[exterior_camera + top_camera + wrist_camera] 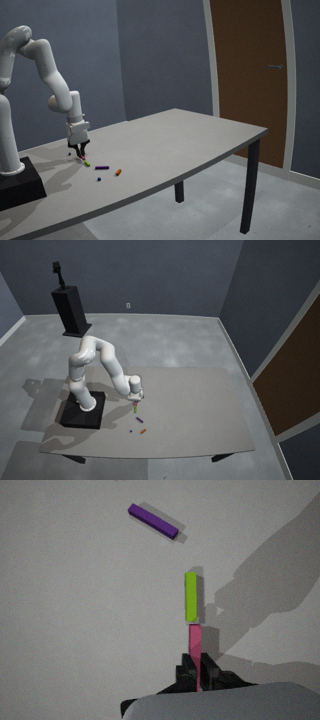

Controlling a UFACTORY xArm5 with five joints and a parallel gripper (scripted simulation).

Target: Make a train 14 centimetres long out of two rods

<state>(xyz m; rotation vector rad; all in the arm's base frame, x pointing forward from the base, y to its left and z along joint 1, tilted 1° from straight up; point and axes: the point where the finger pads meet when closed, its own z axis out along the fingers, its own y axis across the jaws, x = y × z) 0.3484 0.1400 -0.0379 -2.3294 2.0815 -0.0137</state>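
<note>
My gripper is now 20 mm above the pink rod. Round my hand: lime rod 70 mm to the right, 30 mm below, 10 mm ahead; then orange rod 230 mm to the right, 100 mm ahead, 30 mm below; then purple rod 150 mm to the right, 60 mm ahead, 30 mm below.
</note>
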